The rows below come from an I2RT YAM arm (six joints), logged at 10 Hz.
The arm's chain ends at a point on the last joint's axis. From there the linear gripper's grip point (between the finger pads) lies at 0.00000 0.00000 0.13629 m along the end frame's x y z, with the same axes.
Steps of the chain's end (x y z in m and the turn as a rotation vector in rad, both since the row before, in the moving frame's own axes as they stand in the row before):
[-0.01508, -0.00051, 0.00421, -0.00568, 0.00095, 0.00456]
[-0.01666, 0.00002, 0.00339, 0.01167, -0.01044, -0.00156]
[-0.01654, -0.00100, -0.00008, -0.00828, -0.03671, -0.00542]
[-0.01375, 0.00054, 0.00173, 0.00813, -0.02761, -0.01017]
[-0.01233, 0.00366, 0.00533, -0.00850, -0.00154, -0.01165]
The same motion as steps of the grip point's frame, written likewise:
[-0.01495, 0.00026, 0.00421, -0.00568, 0.00095, 0.00456]
[-0.01808, -0.00157, 0.00337, 0.01167, -0.01044, -0.00156]
[-0.02154, 0.00014, -0.00018, -0.00828, -0.03671, -0.00542]
[-0.01752, -0.00055, 0.00167, 0.00813, -0.02761, -0.01017]
[-0.01253, 0.00482, 0.00532, -0.00850, -0.00154, -0.01165]

